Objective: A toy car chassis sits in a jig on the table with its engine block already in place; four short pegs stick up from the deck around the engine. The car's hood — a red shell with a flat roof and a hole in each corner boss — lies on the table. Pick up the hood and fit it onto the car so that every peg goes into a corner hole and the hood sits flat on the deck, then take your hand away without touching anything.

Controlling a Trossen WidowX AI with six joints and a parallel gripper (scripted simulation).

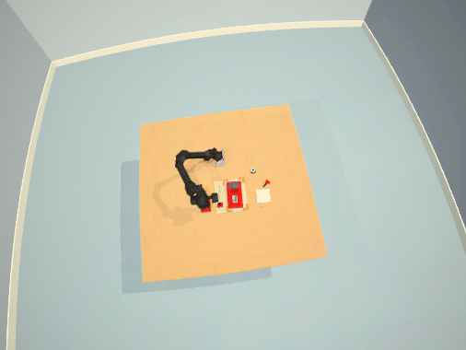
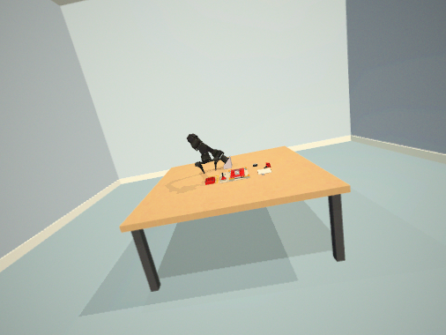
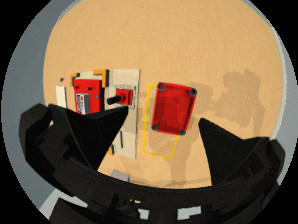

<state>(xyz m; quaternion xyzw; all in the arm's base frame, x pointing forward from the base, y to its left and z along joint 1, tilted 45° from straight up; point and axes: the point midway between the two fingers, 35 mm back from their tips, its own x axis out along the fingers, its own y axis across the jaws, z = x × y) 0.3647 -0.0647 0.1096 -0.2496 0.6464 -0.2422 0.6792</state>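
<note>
Right now the red hood is 70 mm below my gripper tip, 20 mm to the right of it and 10 mm behind it. Round my gripper tip: square plate (410 mm to the left, 80 mm below, 40 mm behind); then grey wheel (360 mm to the left, 240 mm behind, 70 mm below).
</note>
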